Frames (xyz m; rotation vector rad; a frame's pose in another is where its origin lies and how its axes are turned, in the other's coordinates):
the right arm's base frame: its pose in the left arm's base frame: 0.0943 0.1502 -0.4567 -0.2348 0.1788 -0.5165
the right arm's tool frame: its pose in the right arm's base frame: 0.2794 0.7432 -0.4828 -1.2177 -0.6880 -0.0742
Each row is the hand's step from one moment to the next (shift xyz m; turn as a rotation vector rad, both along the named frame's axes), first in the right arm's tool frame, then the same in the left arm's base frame.
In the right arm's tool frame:
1: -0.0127 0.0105 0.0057 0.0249 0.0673 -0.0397
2: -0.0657 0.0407 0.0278 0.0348 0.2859 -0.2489
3: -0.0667 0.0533 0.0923 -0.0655 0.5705 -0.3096
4: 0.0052 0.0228 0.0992 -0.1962 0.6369 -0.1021
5: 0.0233 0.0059 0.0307 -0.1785 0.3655 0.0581
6: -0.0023 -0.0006 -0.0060 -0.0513 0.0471 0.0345
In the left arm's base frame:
1: -0.0081 0.0060 -0.0142 0.0430 -0.0438 -0.0544
2: -0.0465 0.0298 -0.0608 0.1105 -0.2621 -0.2529
3: -0.0390 0.0936 -0.0743 0.1060 -0.3288 -0.5534
4: 0.0191 0.0977 -0.0218 0.0189 -0.1172 -0.6637
5: 0.0260 0.0291 0.0016 -0.0433 0.0529 -0.4052
6: -0.0028 -0.0058 -0.0001 -0.0304 0.0354 -0.0622

